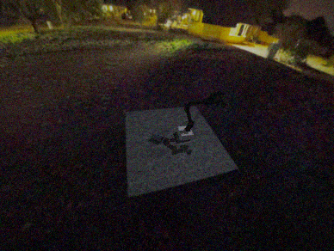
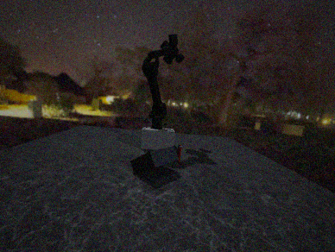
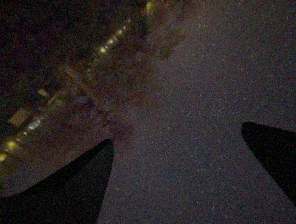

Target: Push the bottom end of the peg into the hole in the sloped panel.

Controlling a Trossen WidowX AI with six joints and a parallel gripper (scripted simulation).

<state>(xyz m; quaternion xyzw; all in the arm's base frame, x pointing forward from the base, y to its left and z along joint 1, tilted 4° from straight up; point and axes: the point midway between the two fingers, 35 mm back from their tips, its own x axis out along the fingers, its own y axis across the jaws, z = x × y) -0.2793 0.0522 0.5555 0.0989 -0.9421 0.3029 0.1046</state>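
Right now the reddish peg is 640 mm ahead of my gripper tip, 100 mm to the left of it and 580 mm below it. From my gripper tip the other things lie so: grey panel block: 780 mm ahead, 10 mm to the left, 590 mm below.
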